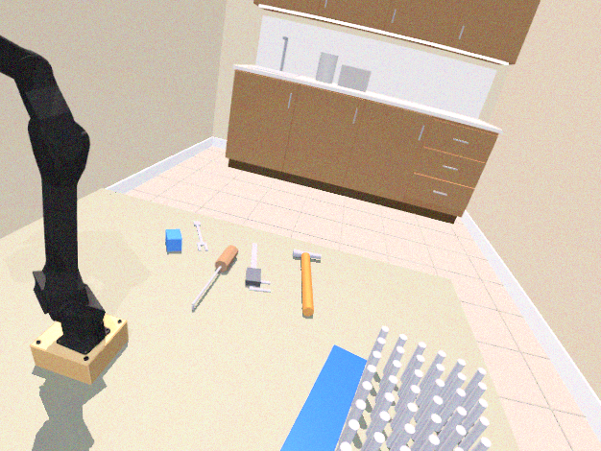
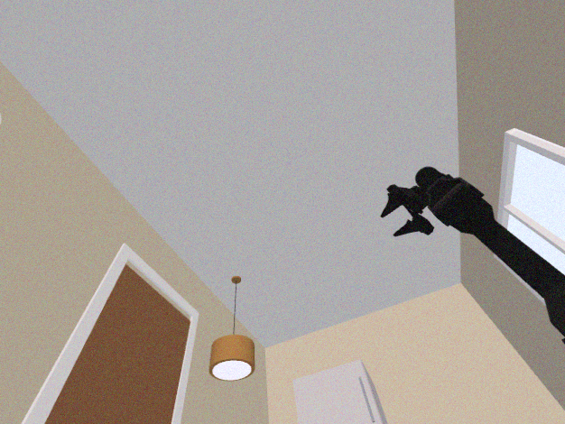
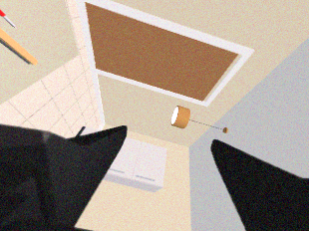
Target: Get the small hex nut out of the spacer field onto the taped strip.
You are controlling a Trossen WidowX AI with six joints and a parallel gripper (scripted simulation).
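My gripper tip is now 2 cm short of the wooden-handled hook tool, 53 cm to the right of it and 65 cm above it. The rest, counted from my gripper tip: hex nut 51 cm ahead, 20 cm to the left, 65 cm below; blue taped strip 36 cm ahead, 27 cm to the left, 66 cm below; small wrench 12 cm behind, 73 cm to the left, 66 cm below.
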